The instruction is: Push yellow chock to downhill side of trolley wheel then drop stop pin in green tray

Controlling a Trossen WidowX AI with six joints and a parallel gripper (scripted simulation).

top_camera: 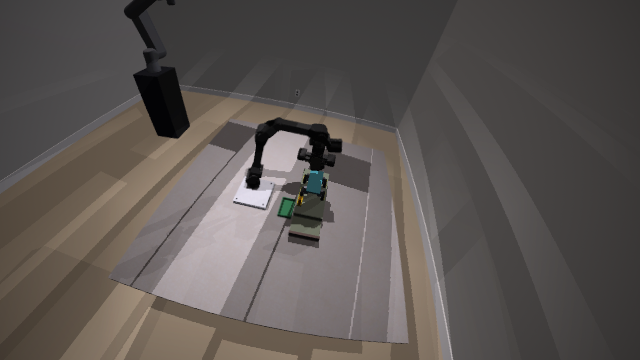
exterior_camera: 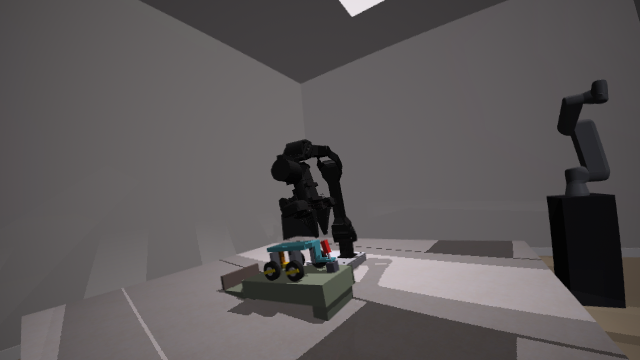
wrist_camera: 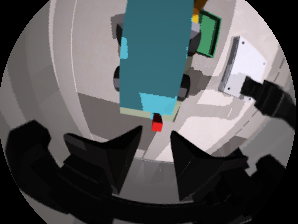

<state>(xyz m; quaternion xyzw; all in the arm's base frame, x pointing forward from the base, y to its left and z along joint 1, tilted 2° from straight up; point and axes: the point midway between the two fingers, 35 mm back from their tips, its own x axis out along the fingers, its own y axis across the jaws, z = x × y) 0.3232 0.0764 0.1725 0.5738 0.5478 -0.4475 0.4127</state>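
Now: gripper tip 5 cm above the red-headed stop pin and 2 cm to the right of it. From my gripper tip the other things lie so: pale green ramp (13 cm below, 9 cm to the right, 1 cm ahead); then yellow chock (17 cm to the right, 9 cm below, 5 cm behind); then trolley (8 cm to the right, 7 cm below, 1 cm ahead).
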